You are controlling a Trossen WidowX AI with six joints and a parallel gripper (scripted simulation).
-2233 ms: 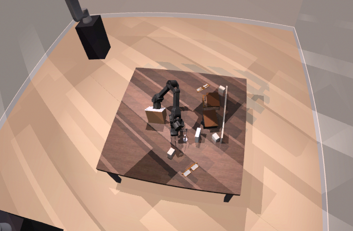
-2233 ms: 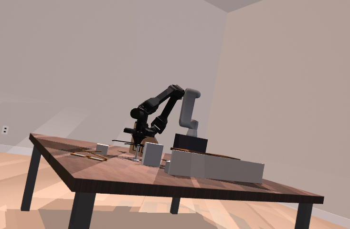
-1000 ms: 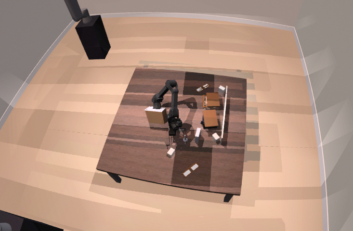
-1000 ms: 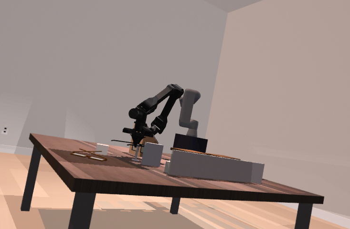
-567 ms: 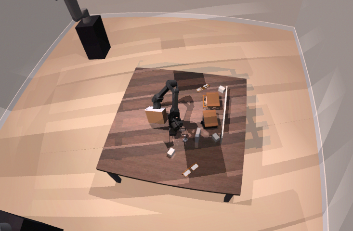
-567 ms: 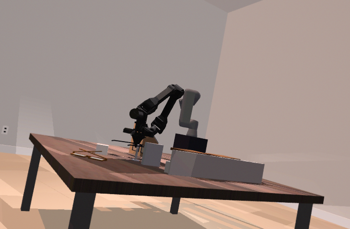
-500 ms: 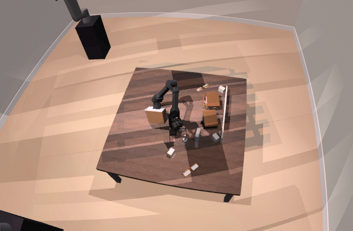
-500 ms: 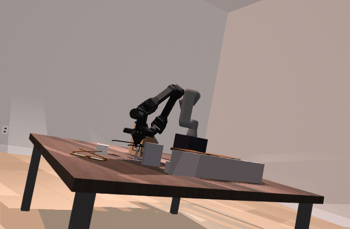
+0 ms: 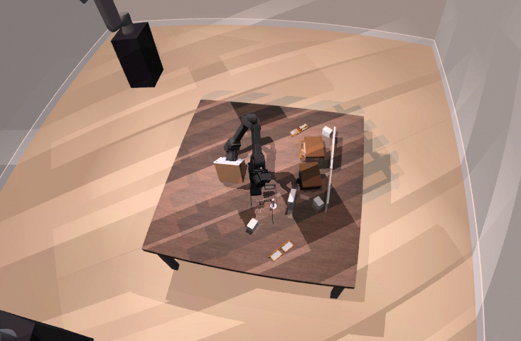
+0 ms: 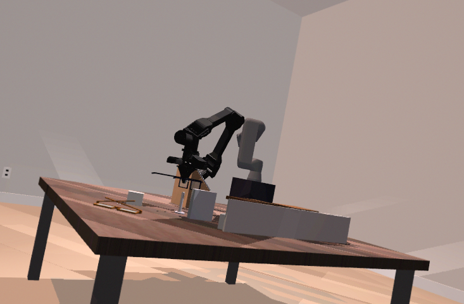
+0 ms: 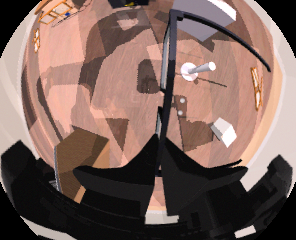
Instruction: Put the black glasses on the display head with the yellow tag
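Right now the white block is 21 cm ahead of my gripper tip, 6 cm below it and 3 cm to the right of it. The rest, counted from my gripper tip: small grey peg stand (10 cm ahead, 9 cm below, 5 cm to the right); long white bar (45 cm ahead, 23 cm to the left, 6 cm below).
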